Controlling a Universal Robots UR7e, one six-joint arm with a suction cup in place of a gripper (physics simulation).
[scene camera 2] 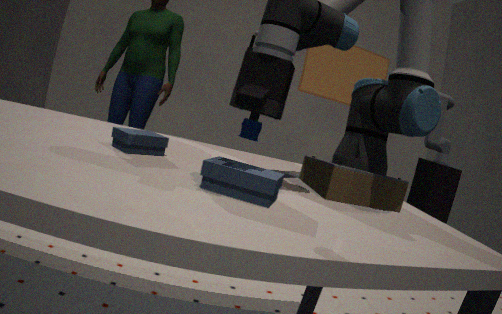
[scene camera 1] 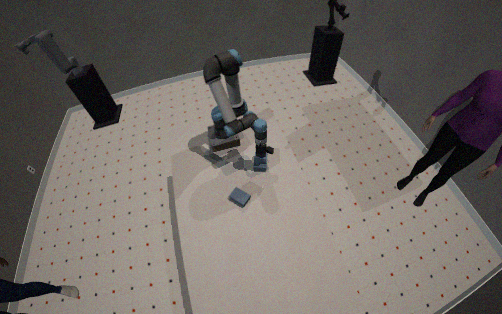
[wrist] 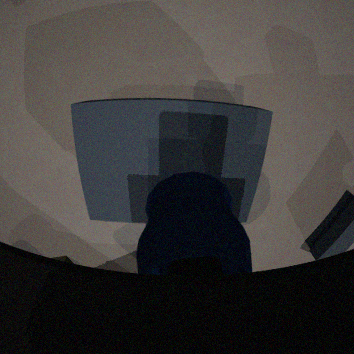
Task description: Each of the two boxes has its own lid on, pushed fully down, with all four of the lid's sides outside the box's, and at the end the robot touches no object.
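Places are measured from the arm's base along level axes (x back, y right, z up), in millimetres.
Pixels of known places: end effector, tool point: [scene camera 2: 248, 138] [wrist: 189, 211]; arm's base, origin of the base link: [scene camera 2: 359, 169] [scene camera 1: 224, 131].
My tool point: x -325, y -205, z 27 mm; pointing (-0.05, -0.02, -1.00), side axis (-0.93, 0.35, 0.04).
Ahead of a thing's pixels: the offset from my tool point to its top centre.
A blue-grey box @(dx +9, dy +3, dz -54 mm) [scene camera 2: 235, 193] stands on the table with its lid @(dx +8, dy +3, dz -52 mm) [scene camera 2: 240, 171] [wrist: 115, 150] on, level, the lid's sides outside the box's in the scene camera 2 view; the far sides are hidden. The second blue-grey box @(dx -221, dy +208, dz -59 mm) [scene camera 2: 137, 148] also has its lid @(dx -222, dy +208, dz -57 mm) [scene camera 2: 139, 134] [scene camera 1: 240, 195] on and looks level; part of this lidded box shows at the right edge in the wrist view. My suction gripper [scene camera 2: 249, 138] [wrist: 192, 197] is off and holds nothing. Its blue cup hangs above the first lid, with a clear gap, and touches neither box.
A brown open-topped bin [scene camera 2: 350, 186] [scene camera 1: 225, 145] stands beside the first box, near the arm's base. Two black pedestals [scene camera 1: 93, 95] [scene camera 1: 325, 55] with other arms stand beyond. A person in purple [scene camera 1: 480, 112] and one in green [scene camera 2: 150, 42] stand around the table.
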